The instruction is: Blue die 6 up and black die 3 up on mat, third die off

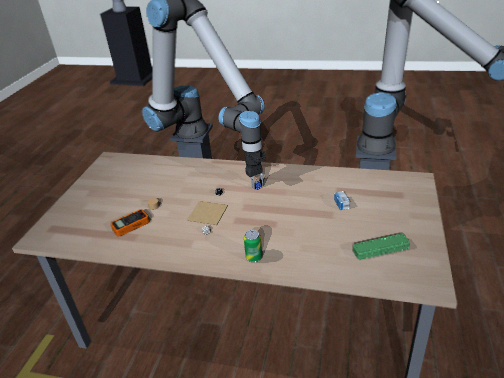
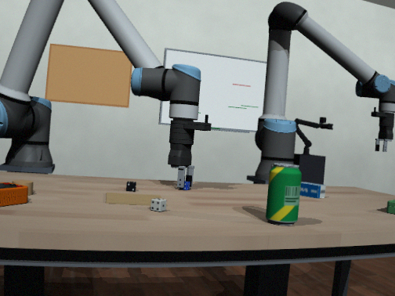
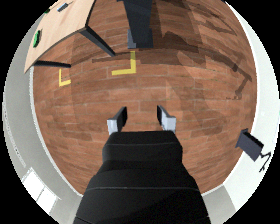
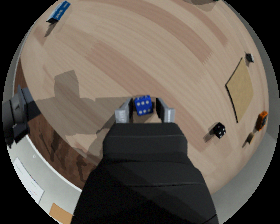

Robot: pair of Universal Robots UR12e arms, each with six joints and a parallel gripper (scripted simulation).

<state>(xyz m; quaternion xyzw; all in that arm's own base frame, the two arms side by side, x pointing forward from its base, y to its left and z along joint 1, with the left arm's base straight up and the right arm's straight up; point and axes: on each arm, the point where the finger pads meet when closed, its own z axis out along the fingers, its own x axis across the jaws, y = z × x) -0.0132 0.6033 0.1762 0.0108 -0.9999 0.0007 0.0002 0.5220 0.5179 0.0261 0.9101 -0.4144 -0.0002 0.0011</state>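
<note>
The blue die is 10 mm below my right hand. The rest, counted from my right hand: black die: 80 mm ahead, 170 mm to the right, 10 mm below; then white die: 350 mm ahead, 130 mm to the right, 10 mm below; then tan mat: 230 mm ahead, 170 mm to the right, 20 mm below.
</note>
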